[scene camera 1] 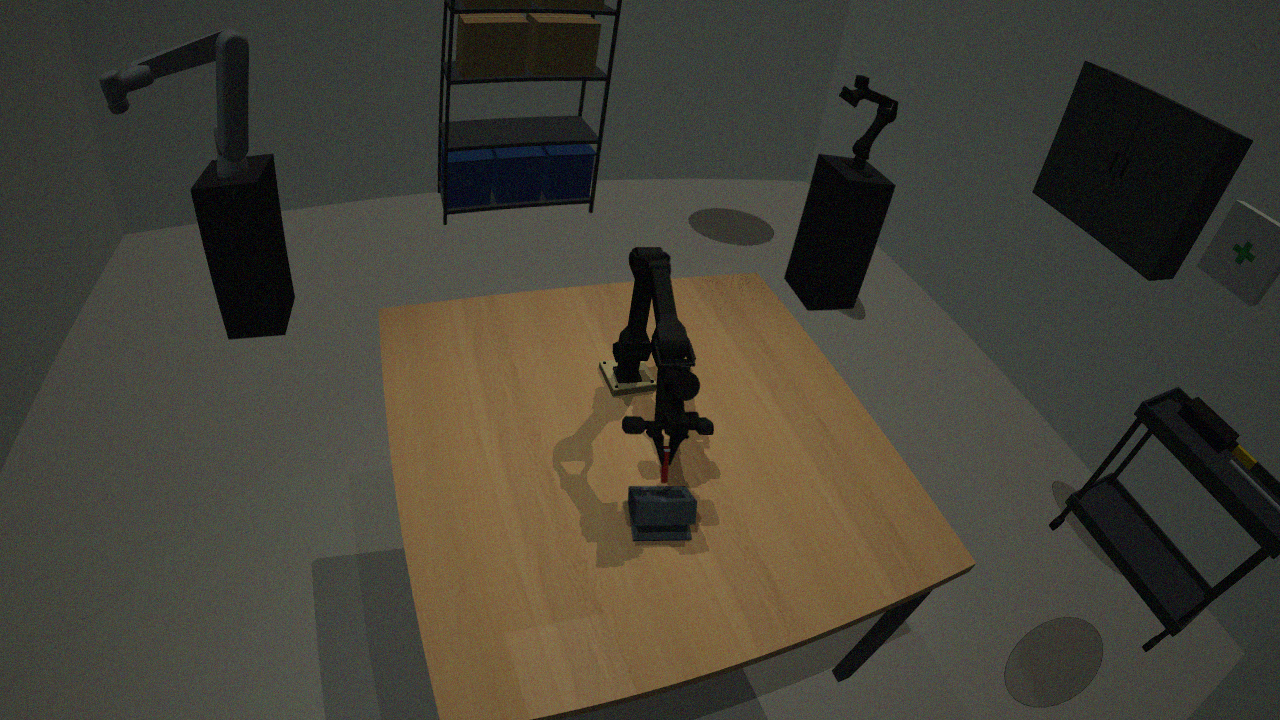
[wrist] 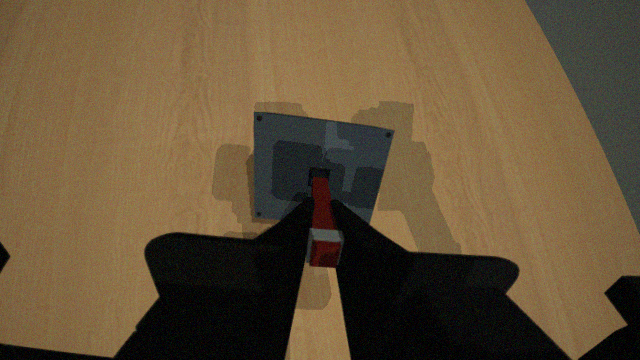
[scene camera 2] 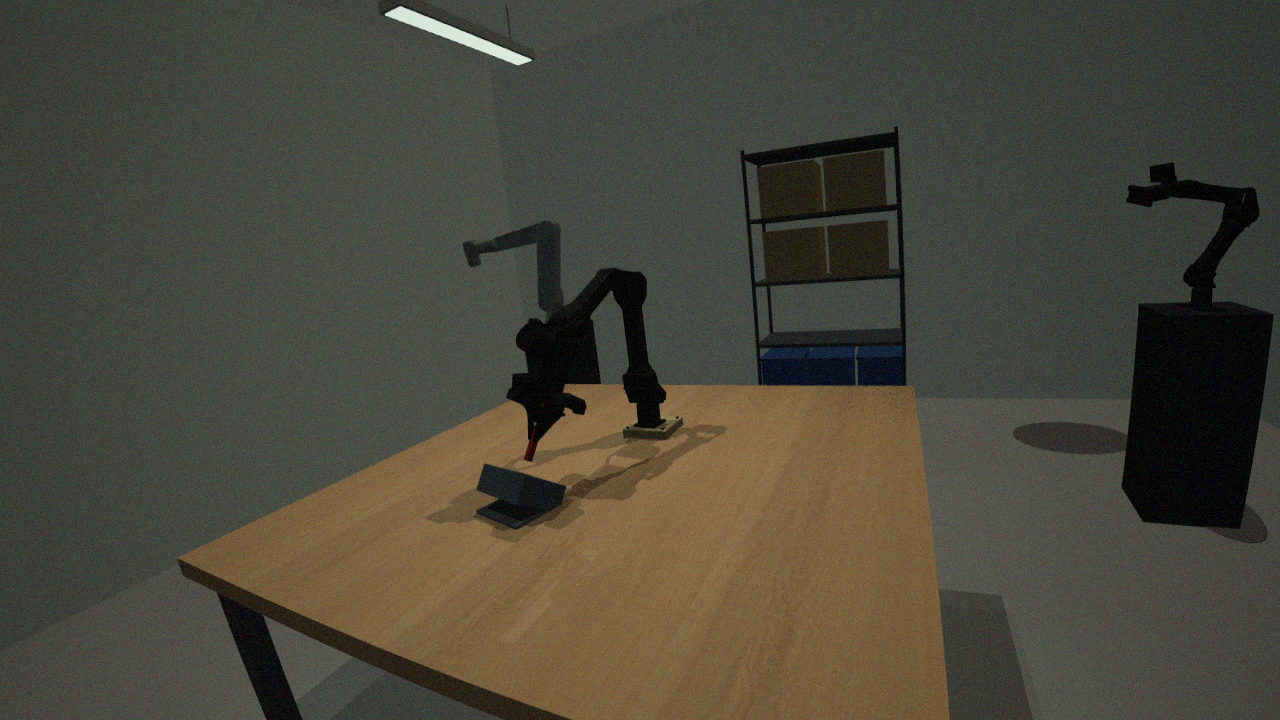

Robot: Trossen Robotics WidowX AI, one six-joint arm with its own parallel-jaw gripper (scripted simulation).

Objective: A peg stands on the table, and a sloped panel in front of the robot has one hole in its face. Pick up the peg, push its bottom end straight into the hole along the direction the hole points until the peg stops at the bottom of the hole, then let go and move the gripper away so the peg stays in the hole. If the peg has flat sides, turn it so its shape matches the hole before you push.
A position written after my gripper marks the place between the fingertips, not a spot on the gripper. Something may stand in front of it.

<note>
My gripper point(scene camera 2: 532, 441) carries a red square peg. Also in view: a sloped panel point(scene camera 1: 678, 508).
My gripper shows as well in scene camera 1 point(scene camera 1: 665, 465) and in the wrist view point(wrist: 321, 204). The sloped panel shows as well in the wrist view point(wrist: 285, 146) and in scene camera 2 point(scene camera 2: 509, 485).
</note>
